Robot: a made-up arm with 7 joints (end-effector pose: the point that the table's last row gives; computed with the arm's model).
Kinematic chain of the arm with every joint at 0, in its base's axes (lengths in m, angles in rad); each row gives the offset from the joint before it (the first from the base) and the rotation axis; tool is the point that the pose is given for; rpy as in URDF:
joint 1: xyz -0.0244 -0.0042 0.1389 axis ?
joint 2: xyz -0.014 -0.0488 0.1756 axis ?
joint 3: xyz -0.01 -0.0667 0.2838 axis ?
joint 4: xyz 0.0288 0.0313 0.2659 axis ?
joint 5: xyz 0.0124 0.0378 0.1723 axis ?
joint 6: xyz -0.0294 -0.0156 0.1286 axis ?
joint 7: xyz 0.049 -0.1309 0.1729 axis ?
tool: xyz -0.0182 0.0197 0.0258 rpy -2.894 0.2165 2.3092
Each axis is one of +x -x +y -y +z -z.
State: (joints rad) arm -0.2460 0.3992 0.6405 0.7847 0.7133 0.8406 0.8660
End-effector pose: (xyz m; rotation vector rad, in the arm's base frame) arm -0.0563 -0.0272 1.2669 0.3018 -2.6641 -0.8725
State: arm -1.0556 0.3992 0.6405 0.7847 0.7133 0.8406 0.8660
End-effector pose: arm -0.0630 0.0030 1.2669 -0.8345 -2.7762 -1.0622
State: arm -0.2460 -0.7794 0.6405 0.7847 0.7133 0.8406 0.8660
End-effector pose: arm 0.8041 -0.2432 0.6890 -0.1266 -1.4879 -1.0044
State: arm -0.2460 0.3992 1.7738 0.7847 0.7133 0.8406 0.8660
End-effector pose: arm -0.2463 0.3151 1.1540 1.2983 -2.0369 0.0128
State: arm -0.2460 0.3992 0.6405 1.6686 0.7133 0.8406 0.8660
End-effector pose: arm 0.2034 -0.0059 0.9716 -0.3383 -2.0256 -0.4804
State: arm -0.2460 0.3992 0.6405 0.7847 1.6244 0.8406 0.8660
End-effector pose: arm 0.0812 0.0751 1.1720 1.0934 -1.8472 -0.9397
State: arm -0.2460 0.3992 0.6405 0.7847 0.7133 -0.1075 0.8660
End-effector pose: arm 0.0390 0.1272 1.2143 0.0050 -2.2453 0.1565
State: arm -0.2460 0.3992 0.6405 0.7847 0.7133 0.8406 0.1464
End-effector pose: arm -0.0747 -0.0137 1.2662 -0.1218 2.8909 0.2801
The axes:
joint 1: +z
joint 2: -y
joint 3: +z
joint 4: +y
joint 5: +z
joint 6: -y
joint 7: +x

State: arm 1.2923 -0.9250 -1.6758 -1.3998 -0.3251 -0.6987 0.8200
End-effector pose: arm -0.1592 0.5540 0.8064 1.0268 2.2298 0.0426
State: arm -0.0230 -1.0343 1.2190 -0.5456 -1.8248 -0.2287 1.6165
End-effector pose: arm 0.6001 -0.4504 0.9337 -1.9117 -0.5220 -1.0932
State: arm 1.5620 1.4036 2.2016 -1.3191 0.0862 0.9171 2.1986
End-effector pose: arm 0.3528 -0.4988 0.7351 1.8027 1.7709 0.9947
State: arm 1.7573 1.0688 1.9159 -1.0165 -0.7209 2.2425 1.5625
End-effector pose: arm 0.4429 -0.3183 0.5428 0.6920 1.8994 -1.6014
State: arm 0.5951 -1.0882 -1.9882 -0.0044 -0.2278 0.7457 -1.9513
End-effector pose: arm 0.6895 0.4581 0.7710 0.3363 -1.4714 -2.5843
